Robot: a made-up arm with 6 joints.
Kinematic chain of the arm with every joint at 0, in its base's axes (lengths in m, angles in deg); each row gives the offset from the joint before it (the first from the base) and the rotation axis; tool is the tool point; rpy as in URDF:
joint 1: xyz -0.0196 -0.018 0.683 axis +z
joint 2: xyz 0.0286 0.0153 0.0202 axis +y
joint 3: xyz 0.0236 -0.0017 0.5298 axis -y
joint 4: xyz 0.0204 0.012 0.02 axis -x
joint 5: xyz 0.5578 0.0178 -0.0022 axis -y
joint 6: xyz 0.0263 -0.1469 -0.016 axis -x
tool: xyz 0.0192 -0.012 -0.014 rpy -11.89 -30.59 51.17
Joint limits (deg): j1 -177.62..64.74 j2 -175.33..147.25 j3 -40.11..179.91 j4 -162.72..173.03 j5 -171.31..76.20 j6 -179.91..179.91
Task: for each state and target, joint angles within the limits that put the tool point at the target. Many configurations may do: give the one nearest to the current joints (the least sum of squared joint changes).
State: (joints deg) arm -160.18 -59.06 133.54 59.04 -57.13 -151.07
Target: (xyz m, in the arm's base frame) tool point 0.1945 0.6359 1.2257
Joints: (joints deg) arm -114.38 -15.30 155.70 57.17 -63.88 -148.84
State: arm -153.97 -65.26 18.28 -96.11 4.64 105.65
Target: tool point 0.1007 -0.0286 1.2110
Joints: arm -158.55 -91.46 -29.19 -101.41 3.10 104.40
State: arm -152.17 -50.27 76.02 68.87 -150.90 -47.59
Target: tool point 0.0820 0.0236 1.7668
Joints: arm -155.42 -12.78 66.28 74.32 -159.18 -46.50
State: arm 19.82 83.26 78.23 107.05 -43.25 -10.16
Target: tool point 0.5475 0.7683 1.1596
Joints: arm 52.85 86.02 116.88 111.62 -53.36 -10.99
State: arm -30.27 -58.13 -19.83 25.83 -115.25 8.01
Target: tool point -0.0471 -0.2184 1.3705
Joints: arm -61.25 -42.12 -17.86 22.13 -111.06 11.11
